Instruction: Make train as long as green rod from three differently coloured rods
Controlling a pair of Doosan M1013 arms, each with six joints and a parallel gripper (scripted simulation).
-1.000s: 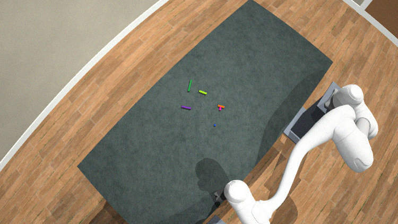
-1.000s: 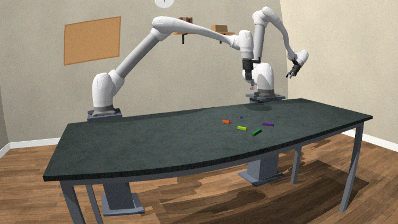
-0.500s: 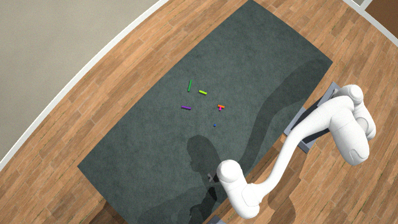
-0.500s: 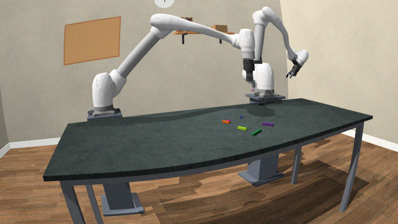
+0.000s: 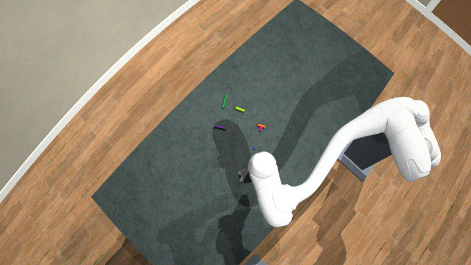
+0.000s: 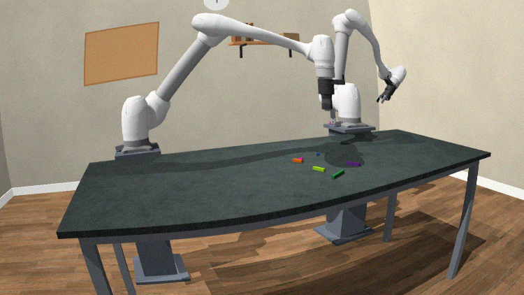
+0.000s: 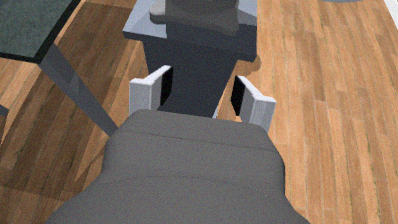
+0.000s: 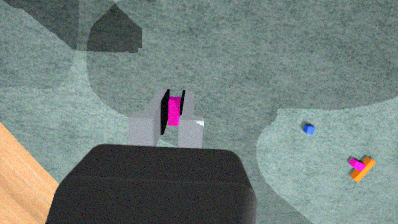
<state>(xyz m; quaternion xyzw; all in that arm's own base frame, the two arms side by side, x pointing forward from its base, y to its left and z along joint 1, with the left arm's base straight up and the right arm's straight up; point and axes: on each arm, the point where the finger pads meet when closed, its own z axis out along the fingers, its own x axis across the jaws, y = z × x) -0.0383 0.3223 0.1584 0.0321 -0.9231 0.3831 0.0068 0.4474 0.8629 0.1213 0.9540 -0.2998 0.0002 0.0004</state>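
Note:
My right gripper is now 110 mm short of the blue rod, 150 mm to the left of it and 120 mm above it. Round my right hand: orange rod: 150 mm ahead, 270 mm to the right, 120 mm below; purple rod: 310 mm ahead, 120 mm to the right, 120 mm below; lime rod: 300 mm ahead, 270 mm to the right, 120 mm below.

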